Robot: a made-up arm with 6 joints.
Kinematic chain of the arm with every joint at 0, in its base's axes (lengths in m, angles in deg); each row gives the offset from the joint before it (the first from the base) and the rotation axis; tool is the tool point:
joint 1: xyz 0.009 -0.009 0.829 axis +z
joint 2: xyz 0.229 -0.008 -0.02 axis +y
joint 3: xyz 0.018 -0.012 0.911 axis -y
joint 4: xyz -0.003 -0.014 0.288 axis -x
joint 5: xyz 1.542 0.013 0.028 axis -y
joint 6: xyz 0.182 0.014 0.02 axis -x
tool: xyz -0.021 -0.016 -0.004
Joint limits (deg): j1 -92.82..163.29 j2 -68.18..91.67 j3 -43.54..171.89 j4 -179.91..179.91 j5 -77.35..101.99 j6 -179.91..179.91
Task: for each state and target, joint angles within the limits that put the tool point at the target. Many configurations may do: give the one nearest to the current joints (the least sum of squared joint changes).
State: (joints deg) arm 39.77 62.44 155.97 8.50 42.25 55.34
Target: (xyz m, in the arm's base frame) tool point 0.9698 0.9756 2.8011
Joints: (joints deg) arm 45.49 68.71 134.06 9.34 38.08 55.12
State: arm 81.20 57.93 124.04 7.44 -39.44 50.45
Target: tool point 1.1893 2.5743 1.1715
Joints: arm 65.83 83.79 83.40 6.40 -17.99 53.14
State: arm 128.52 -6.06 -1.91 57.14 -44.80 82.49
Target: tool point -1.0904 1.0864 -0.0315
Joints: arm 137.64 39.38 -33.29 56.33 -42.93 82.83
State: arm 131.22 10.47 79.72 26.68 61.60 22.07
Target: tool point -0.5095 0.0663 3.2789
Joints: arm 161.93 18.66 93.84 37.15 76.83 23.77
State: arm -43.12 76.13 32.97 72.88 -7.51 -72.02
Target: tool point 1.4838 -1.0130 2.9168
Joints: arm -33.92 27.59 68.12 72.20 -5.28 -71.65
